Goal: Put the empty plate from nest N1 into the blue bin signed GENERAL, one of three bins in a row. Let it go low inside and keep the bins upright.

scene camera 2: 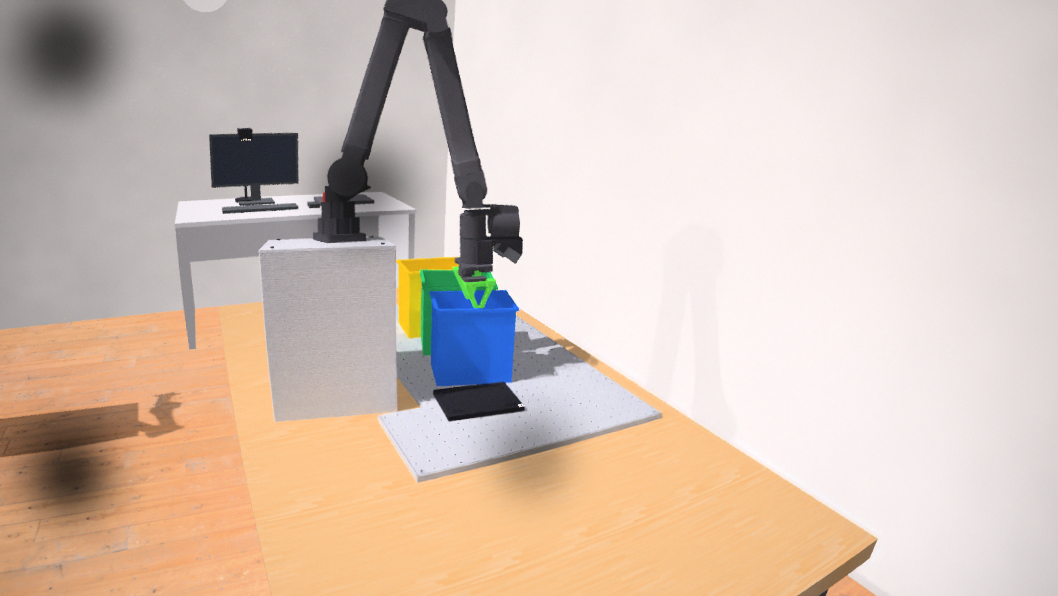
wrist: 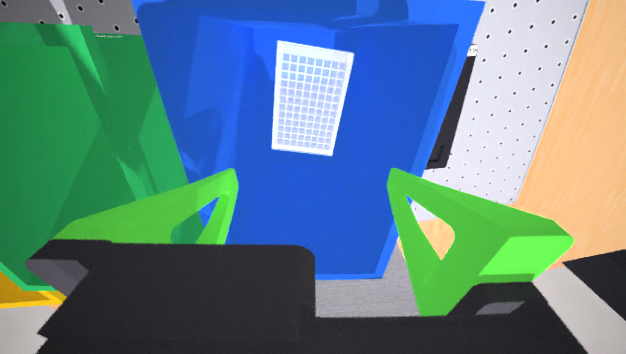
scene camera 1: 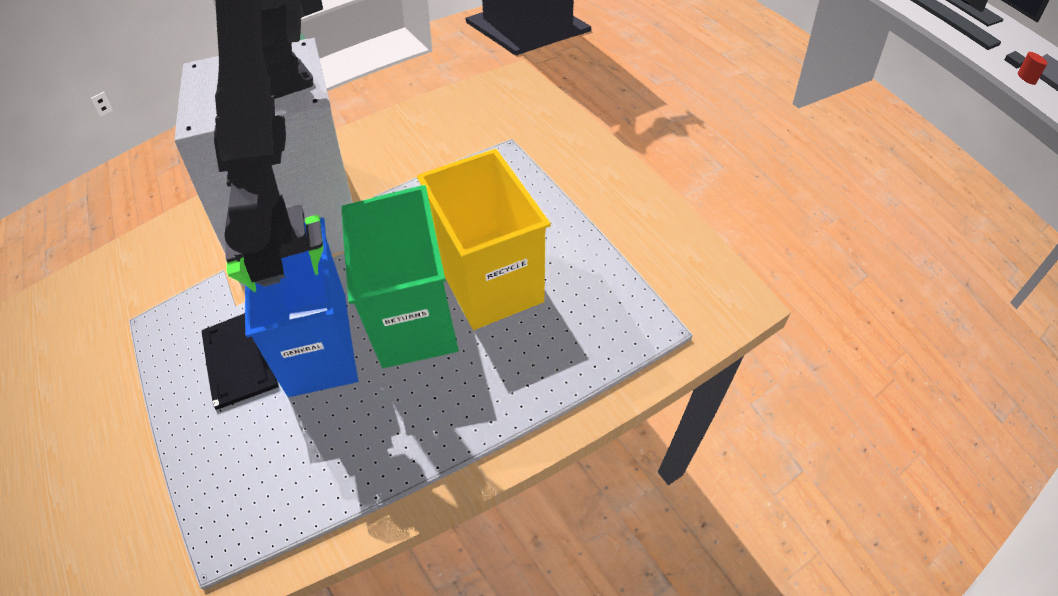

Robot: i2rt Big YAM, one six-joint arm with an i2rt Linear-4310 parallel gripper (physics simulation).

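Where they show: gripper, fingertip midpoint: point(scene camera 2: 473, 305) point(wrist: 312, 176) point(scene camera 1: 285, 280); arm's base, link origin: point(scene camera 2: 338, 240) point(scene camera 1: 272, 85).
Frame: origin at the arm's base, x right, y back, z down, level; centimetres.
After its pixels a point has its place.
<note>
The blue bin point(scene camera 1: 318, 376) @[y -35.2, x 12.9, z 27.4 cm] point(scene camera 2: 473, 347) @[y -24.6, x 16.0, z 22.2 cm] point(wrist: 310, 215) @[y -19.0, x 8.5, z 20.0 cm] signed GENERAL stands upright. The white gridded plate point(wrist: 312, 102) @[y -27.5, x 11.7, z 30.6 cm] lies inside it, below the fingertips and slightly turned, apart from both fingers. A white sliver of the plate point(scene camera 1: 307, 313) @[y -21.8, x 9.4, z 29.6 cm] shows behind the bin's front rim in scene camera 1. The plate is hidden by the bin wall in scene camera 2. My gripper point(scene camera 1: 285, 279) @[y -27.1, x 11.0, z 14.4 cm] point(scene camera 2: 480, 303) @[y -27.1, x 11.0, z 14.4 cm] point(wrist: 312, 176) @[y -27.1, x 11.0, z 14.4 cm] is open and empty, with its green fingertips at the bin's mouth. The black nest point(scene camera 1: 235, 366) @[y -23.5, x 24.9, z 30.0 cm] point(scene camera 2: 477, 401) @[y -20.7, x 25.3, z 30.1 cm] point(wrist: 456, 112) @[y -21.0, x 29.3, z 30.1 cm] beside the bin holds no plate.
The green RETURNS bin point(scene camera 1: 414, 340) @[y -39.2, x -2.2, z 25.6 cm] point(scene camera 2: 427, 318) @[y -21.9, x -2.1, z 21.3 cm] point(wrist: 50, 125) @[y -34.9, x -9.7, z 21.0 cm] stands upright close beside the blue one. The yellow RECYCLE bin point(scene camera 1: 510, 296) @[y -40.1, x -18.1, z 26.5 cm] point(scene camera 2: 413, 303) @[y -23.5, x -14.3, z 21.7 cm] stands upright beyond it. A grey pedestal point(scene camera 2: 329, 333) @[y 6.8, x 15.2, z 14.2 cm] carries the arm behind the perforated board point(scene camera 1: 244, 488) @[y -43.4, x 32.3, z 31.2 cm] point(scene camera 2: 584, 410) @[y -40.0, x 36.9, z 31.3 cm].
</note>
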